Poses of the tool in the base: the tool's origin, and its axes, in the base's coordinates. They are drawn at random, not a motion.
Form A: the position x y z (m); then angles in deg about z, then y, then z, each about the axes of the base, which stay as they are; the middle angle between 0 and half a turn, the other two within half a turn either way.
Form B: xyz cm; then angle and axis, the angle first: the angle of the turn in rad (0 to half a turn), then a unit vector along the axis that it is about. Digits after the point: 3 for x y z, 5 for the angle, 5 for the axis.
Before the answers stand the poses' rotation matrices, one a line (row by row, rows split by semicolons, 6 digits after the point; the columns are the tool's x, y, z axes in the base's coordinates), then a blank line. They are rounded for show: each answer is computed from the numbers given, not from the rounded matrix.
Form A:
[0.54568 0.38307 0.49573 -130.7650 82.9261 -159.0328]
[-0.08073 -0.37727 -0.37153 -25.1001 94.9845 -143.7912]
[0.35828 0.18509 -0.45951 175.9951 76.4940 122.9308]
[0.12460 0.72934 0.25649 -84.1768 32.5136 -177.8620]
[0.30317 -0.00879 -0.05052 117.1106 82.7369 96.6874]
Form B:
-0.195934 -0.320747 -0.926678; 0.736017 0.576347 -0.355110; 0.647988 -0.751629 0.123149
-0.187102 0.564685 -0.803818; 0.388754 -0.708903 -0.588496; -0.902143 -0.422597 -0.086886
0.068032 0.846145 -0.528592; -0.233512 0.528608 0.816117; 0.969971 0.067910 0.233547
-0.122611 -0.834543 -0.537126; 0.990955 -0.132685 -0.020052; -0.054534 -0.534726 0.843264
-0.877363 0.465714 -0.115518; -0.160879 -0.058701 0.985227; 0.452053 0.882986 0.126426

[54.568 38.307 49.573 1.82164 -0.20466 -0.81277 0.54545]
[-8.073 -37.727 -37.153 3.01070 0.63553 0.37667 -0.67396]
[35.828 18.509 -45.951 1.65581 -0.37546 -0.75200 -0.54179]
[12.460 72.934 25.649 1.77830 -0.26298 -0.24659 0.93276]
[30.317 -0.879 -5.052 2.70175 -0.12006 -0.66648 -0.73579]

